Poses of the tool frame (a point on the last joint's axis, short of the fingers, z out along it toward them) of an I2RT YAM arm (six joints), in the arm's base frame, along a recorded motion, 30 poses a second.
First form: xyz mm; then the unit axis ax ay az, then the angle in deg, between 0 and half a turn.
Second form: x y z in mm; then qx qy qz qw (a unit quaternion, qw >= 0). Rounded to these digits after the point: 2 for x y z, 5 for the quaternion.
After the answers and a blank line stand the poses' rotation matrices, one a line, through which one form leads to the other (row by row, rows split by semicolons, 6 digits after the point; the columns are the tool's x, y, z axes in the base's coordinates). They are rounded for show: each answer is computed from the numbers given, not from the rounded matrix.
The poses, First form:
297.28 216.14 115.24 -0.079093 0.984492 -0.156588 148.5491
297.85 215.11 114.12 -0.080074 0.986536 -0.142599 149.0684
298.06 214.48 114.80 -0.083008 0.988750 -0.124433 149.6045
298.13 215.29 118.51 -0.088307 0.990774 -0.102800 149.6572
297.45 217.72 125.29 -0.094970 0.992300 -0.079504 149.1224
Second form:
297.28 216.14 115.24 -0.07613 0.94764 -0.15073 0.27103
297.85 215.11 114.12 -0.07717 0.95081 -0.13744 0.26666
298.06 214.48 114.80 -0.08010 0.95417 -0.12008 0.26215
298.13 215.29 118.51 -0.08523 0.95624 -0.09922 0.26171
297.45 217.72 125.29 -0.09154 0.95649 -0.07664 0.26621

-0.841495 -0.062591 0.536627; -0.225996 0.942970 -0.244403; -0.490726 -0.326939 -0.807650
-0.845870 -0.073459 0.528307; -0.220055 0.950311 -0.220192; -0.485881 -0.302510 -0.820005
-0.849720 -0.089909 0.519512; -0.215826 0.958327 -0.187156; -0.481036 -0.271155 -0.833714
-0.848490 -0.111068 0.517424; -0.214932 0.965784 -0.145141; -0.483600 -0.234362 -0.843330
-0.841505 -0.134319 0.523285; -0.215923 0.971494 -0.097863; -0.495223 -0.195341 -0.846520

